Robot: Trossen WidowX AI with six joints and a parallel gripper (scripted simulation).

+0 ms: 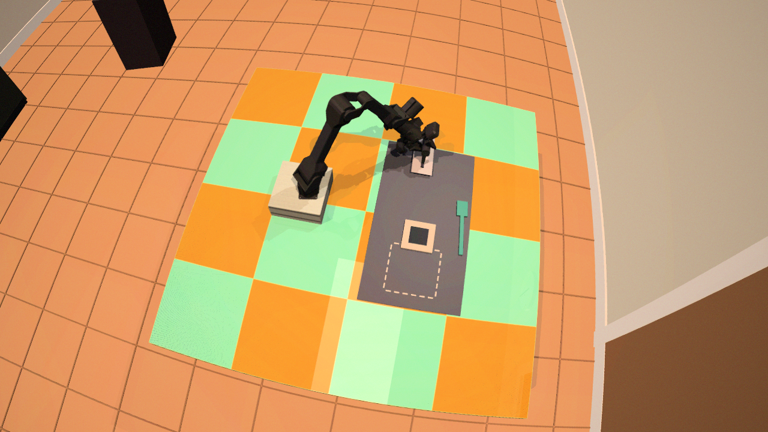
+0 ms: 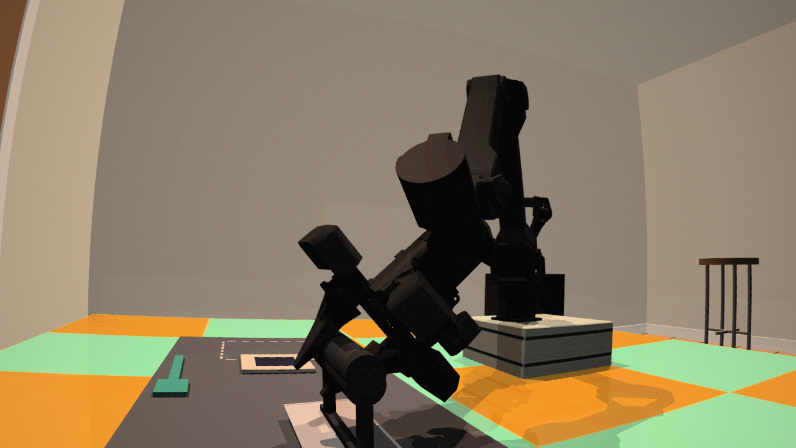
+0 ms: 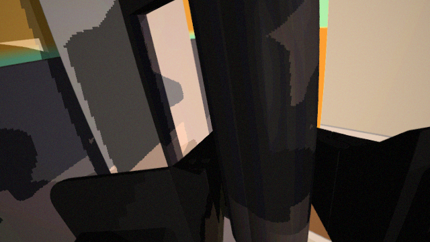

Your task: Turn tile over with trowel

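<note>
The grey mat is 26 cm to the right of my gripper tip, 8 cm below it and 4 cm behind it. From my gripper tip the other things lie so: small trowel: 3 cm behind, 1 cm below; then pale tile: 32 cm to the right, 6 cm below, 6 cm behind; then green trowel-like tool: 26 cm to the right, 10 cm ahead, 6 cm below.
</note>
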